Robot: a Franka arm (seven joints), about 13 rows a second.
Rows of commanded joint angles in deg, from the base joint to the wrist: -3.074, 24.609, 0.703, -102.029, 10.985, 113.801, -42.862; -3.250, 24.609, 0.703, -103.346, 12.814, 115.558, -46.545; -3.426, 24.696, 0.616, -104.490, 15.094, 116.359, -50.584; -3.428, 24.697, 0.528, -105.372, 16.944, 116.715, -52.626; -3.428, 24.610, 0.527, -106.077, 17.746, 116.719, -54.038; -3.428, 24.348, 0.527, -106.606, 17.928, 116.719, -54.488; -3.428, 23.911, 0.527, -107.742, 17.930, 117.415, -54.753; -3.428, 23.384, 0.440, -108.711, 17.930, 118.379, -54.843
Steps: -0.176, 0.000, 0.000, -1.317, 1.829, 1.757, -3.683; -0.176, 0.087, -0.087, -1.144, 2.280, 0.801, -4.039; -0.002, 0.001, -0.088, -0.882, 1.850, 0.356, -2.042; 0.000, -0.087, -0.001, -0.705, 0.802, 0.004, -1.412; 0.000, -0.262, 0.000, -0.529, 0.182, 0.000, -0.450; 0.000, -0.437, 0.000, -1.136, 0.002, 0.696, -0.265; 0.000, -0.527, -0.087, -0.969, 0.000, 0.964, -0.090
